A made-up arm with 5 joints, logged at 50 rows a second.
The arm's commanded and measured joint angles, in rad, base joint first. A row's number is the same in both.
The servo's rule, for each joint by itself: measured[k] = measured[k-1] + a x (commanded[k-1-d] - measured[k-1]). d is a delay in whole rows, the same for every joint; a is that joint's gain. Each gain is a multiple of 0.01, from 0.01 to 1. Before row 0 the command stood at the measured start. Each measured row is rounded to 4 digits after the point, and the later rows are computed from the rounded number. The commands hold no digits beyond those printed.
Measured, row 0:
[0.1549 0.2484 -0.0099 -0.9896 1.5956]
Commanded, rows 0 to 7:
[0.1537 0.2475 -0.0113 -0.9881 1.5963]
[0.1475 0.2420 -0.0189 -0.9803 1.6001]
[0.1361 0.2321 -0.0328 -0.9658 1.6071]
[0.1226 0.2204 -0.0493 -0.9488 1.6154]
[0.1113 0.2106 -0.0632 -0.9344 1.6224]
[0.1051 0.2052 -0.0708 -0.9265 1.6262]
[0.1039 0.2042 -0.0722 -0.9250 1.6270]
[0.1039 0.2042 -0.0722 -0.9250 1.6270]
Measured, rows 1 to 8:
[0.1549 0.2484 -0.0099 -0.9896 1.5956]
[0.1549 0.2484 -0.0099 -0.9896 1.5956]
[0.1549 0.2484 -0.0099 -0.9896 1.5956]
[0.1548 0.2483 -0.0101 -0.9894 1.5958]
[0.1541 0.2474 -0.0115 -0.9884 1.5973]
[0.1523 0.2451 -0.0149 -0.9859 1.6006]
[0.1493 0.2414 -0.0204 -0.9818 1.6056]
[0.1455 0.2368 -0.0272 -0.9766 1.6113]
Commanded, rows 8 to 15:
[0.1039 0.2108 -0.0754 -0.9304 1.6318]
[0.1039 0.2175 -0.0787 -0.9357 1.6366]
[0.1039 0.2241 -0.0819 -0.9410 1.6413]
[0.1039 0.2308 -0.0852 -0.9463 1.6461]
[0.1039 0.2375 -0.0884 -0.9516 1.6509]
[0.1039 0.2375 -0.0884 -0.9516 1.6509]
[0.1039 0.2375 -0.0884 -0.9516 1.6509]
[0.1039 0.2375 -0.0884 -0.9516 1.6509]
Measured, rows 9 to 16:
[0.1415 0.2321 -0.0342 -0.9711 1.6164]
[0.1377 0.2279 -0.0403 -0.9660 1.6200]
[0.1343 0.2243 -0.0454 -0.9615 1.6224]
[0.1313 0.2223 -0.0502 -0.9581 1.6256]
[0.1286 0.2216 -0.0548 -0.9556 1.6293]
[0.1261 0.2220 -0.0591 -0.9540 1.6334]
[0.1239 0.2233 -0.0633 -0.9532 1.6377]
[0.1219 0.2254 -0.0673 -0.9530 1.6422]

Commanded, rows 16 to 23:
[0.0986 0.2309 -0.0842 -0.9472 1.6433]
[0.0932 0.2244 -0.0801 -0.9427 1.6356]
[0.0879 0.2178 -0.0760 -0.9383 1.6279]
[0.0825 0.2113 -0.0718 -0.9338 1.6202]
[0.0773 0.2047 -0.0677 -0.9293 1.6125]
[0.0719 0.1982 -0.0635 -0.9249 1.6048]
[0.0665 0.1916 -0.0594 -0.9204 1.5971]
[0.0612 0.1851 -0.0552 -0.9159 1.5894]
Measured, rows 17 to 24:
[0.1201 0.2272 -0.0707 -0.9528 1.6452]
[0.1185 0.2287 -0.0735 -0.9527 1.6471]
[0.1170 0.2300 -0.0759 -0.9526 1.6484]
[0.1152 0.2301 -0.0772 -0.9520 1.6467]
[0.1130 0.2292 -0.0777 -0.9510 1.6429]
[0.1105 0.2275 -0.0774 -0.9496 1.6378]
[0.1077 0.2251 -0.0765 -0.9479 1.6318]
[0.1047 0.2220 -0.0751 -0.9459 1.6252]

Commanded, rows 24 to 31:
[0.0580 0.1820 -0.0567 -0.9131 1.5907]
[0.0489 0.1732 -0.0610 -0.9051 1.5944]
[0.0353 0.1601 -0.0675 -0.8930 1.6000]
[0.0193 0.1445 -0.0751 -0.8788 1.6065]
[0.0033 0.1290 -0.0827 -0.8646 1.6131]
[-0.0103 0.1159 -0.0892 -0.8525 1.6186]
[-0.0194 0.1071 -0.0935 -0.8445 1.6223]
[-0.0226 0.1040 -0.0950 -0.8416 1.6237]
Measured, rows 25 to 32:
[0.1014 0.2184 -0.0732 -0.9436 1.6183]
[0.0979 0.2144 -0.0710 -0.9410 1.6111]
[0.0942 0.2100 -0.0685 -0.9382 1.6037]
[0.0906 0.2058 -0.0666 -0.9354 1.5993]
[0.0864 0.2009 -0.0657 -0.9321 1.5976]
[0.0813 0.1948 -0.0660 -0.9278 1.5984]
[0.0751 0.1873 -0.0675 -0.9224 1.6012]
[0.0679 0.1786 -0.0699 -0.9160 1.6052]

